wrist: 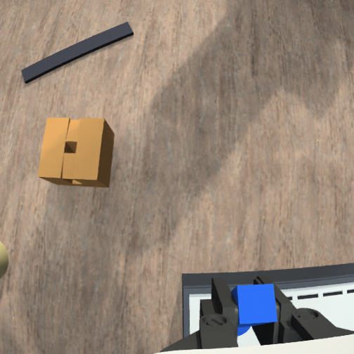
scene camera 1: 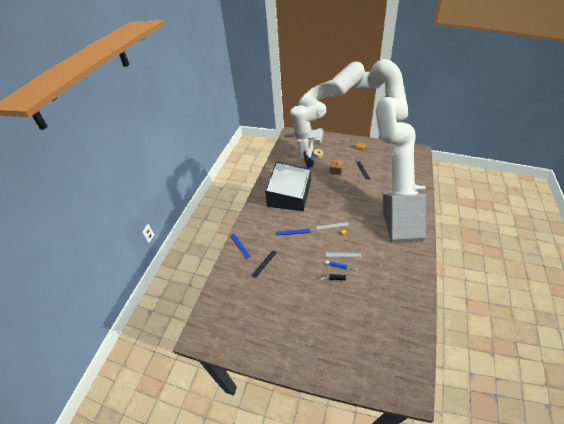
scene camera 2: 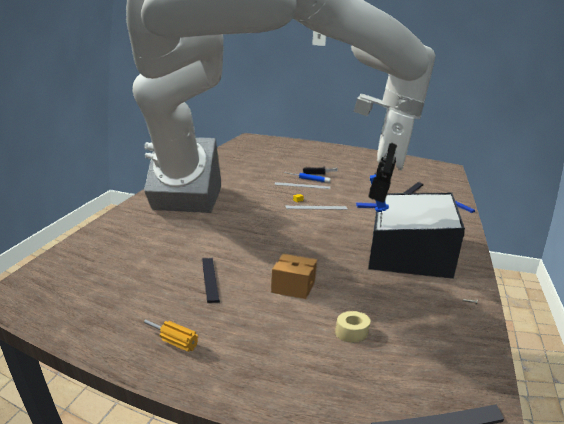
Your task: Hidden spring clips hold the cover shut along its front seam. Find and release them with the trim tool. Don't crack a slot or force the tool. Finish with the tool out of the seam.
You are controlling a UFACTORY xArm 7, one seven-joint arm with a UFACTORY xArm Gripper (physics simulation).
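Where they show: gripper, fingertip midpoint: (scene camera 1: 310,165) (scene camera 2: 376,197); arm's base, link origin: (scene camera 1: 403,194) (scene camera 2: 179,163).
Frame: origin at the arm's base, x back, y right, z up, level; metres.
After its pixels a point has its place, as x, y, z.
Observation:
The black box (scene camera 1: 286,199) @(-0.525, -0.041, -0.050) (scene camera 2: 415,252) @(-0.520, 0.175, -0.070) (wrist: 210,279) stands on the table with its white cover (scene camera 1: 290,180) @(-0.521, 0.066, -0.028) (scene camera 2: 422,211) @(-0.537, 0.073, -0.025) (wrist: 320,309) on top. A row of dark slots (scene camera 2: 381,219) @(-0.446, 0.146, -0.024) (wrist: 324,295) runs along one edge of the cover. My gripper (scene camera 1: 309,162) @(-0.433, 0.140, 0.015) (scene camera 2: 380,192) @(-0.433, 0.140, 0.015) (wrist: 237,301) is shut on the blue trim tool (scene camera 2: 382,206) @(-0.445, 0.149, 0.002) (wrist: 257,306) over the slotted edge, near one corner of the box. The tool's lower blue part is at the seam in scene camera 2. Its tip is hidden, so its depth in a slot cannot be told. No clips are visible.
A brown slotted block (scene camera 1: 336,167) @(-0.307, 0.241, -0.073) (scene camera 2: 294,276) @(-0.310, 0.298, -0.078) (wrist: 82,150), a tape roll (scene camera 1: 318,153) @(-0.412, 0.375, -0.092) (scene camera 2: 353,326) @(-0.413, 0.404, -0.091), an orange screwdriver (scene camera 1: 360,146) @(-0.179, 0.470, -0.095) (scene camera 2: 178,335) @(-0.183, 0.494, -0.089) and a dark strip (scene camera 1: 363,170) @(-0.163, 0.278, -0.111) (scene camera 2: 210,280) @(-0.168, 0.293, -0.111) (wrist: 77,52) lie near the box. Blue and grey strips, a yellow cube (scene camera 1: 343,232) @(-0.255, -0.163, -0.104) (scene camera 2: 298,198) @(-0.255, -0.149, -0.108) and small tools lie beyond.

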